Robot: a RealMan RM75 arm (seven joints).
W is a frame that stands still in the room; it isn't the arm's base.
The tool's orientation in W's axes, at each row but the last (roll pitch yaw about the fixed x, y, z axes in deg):
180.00 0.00 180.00
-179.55 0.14 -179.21
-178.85 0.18 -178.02
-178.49 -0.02 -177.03
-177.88 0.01 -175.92
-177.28 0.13 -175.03
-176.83 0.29 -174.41
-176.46 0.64 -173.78
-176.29 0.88 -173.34
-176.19 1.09 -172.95
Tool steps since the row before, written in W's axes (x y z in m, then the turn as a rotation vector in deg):
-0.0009 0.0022 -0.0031 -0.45 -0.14 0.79
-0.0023 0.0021 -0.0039 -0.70 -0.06 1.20
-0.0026 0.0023 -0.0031 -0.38 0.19 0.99
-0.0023 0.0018 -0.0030 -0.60 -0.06 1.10
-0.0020 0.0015 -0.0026 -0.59 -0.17 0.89
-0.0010 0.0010 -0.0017 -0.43 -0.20 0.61
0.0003 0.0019 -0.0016 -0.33 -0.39 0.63
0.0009 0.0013 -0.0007 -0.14 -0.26 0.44
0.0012 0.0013 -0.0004 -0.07 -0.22 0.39
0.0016 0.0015 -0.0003 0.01 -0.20 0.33
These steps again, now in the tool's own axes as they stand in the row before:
0.0009 0.0022 0.0031 0.45 -0.14 -0.79
0.0023 0.0022 0.0039 0.70 -0.06 -1.20
0.0025 0.0025 0.0030 0.37 0.18 -1.00
0.0022 0.0020 0.0029 0.60 -0.06 -1.10
0.0019 0.0017 0.0025 0.60 -0.16 -0.88
0.0009 0.0012 0.0016 0.44 -0.19 -0.60
-0.0005 0.0019 0.0015 0.36 -0.39 -0.61
-0.0010 0.0012 0.0006 0.16 -0.27 -0.43
-0.0013 0.0012 0.0003 0.09 -0.24 -0.38
-0.0018 0.0013 0.0002 0.01 -0.22 -0.32

